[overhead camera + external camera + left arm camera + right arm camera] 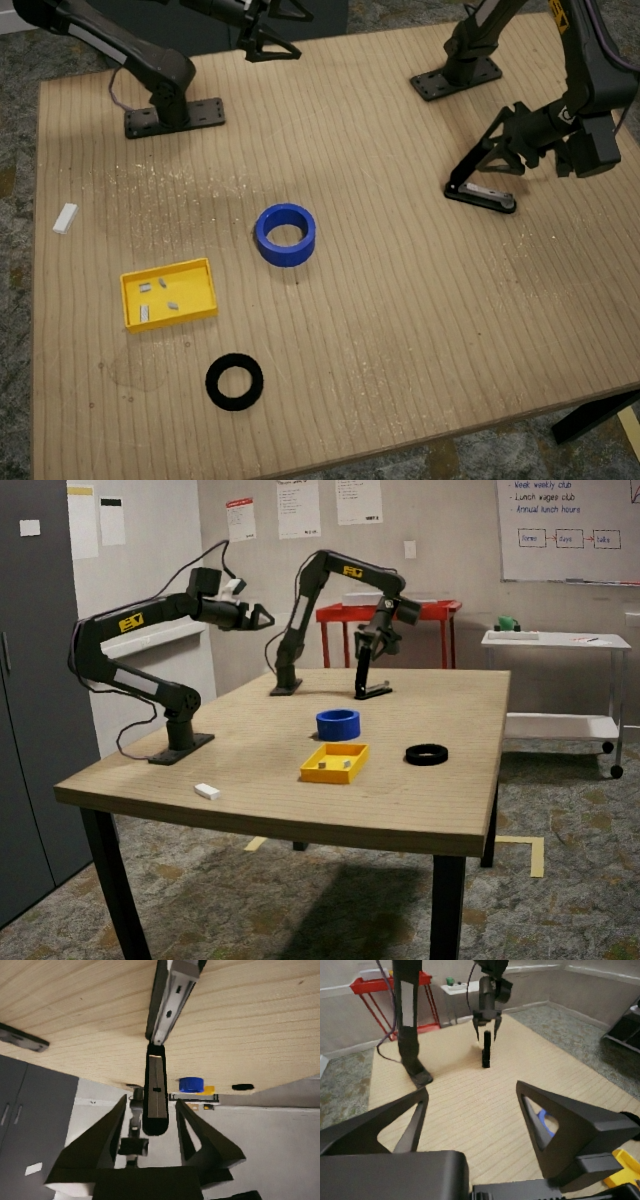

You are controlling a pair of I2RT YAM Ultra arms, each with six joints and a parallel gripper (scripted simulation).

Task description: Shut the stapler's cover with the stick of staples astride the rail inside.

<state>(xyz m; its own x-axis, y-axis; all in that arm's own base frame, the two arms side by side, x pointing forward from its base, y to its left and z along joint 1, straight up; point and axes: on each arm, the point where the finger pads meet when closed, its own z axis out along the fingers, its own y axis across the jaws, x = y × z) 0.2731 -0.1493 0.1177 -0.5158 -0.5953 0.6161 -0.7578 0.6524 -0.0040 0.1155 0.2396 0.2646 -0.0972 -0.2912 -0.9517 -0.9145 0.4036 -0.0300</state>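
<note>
Right now my left hand is 1 cm past the stapler cover, 2 cm to the left of it and 3 cm above it. Round my left hand: black stapler 7 cm below; yellow tray 10 cm ahead, 56 cm to the right, 11 cm below; blue ring 3 cm ahead, 35 cm to the right, 9 cm below.
</note>
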